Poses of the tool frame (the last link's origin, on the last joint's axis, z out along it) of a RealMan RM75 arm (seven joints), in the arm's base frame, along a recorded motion.
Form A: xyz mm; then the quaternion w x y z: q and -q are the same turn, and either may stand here.
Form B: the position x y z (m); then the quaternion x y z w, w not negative. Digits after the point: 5 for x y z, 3 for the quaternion.
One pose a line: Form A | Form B
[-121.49 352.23 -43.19 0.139 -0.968 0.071 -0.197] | [-0.12149 0.35223 -0.04319 -0.968 0.071 -0.197 0.139]
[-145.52 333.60 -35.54 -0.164 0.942 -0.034 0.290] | [-0.14552 0.33360 -0.03554 -0.942 0.034 -0.290 0.164]
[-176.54 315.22 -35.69 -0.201 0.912 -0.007 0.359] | [-0.17654 0.31522 -0.03569 -0.912 0.007 -0.359 0.201]
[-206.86 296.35 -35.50 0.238 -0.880 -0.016 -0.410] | [-0.20686 0.29635 -0.03550 -0.880 -0.016 -0.410 0.238]
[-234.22 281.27 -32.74 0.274 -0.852 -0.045 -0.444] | [-0.23422 0.28127 -0.03274 -0.852 -0.045 -0.444 0.274]
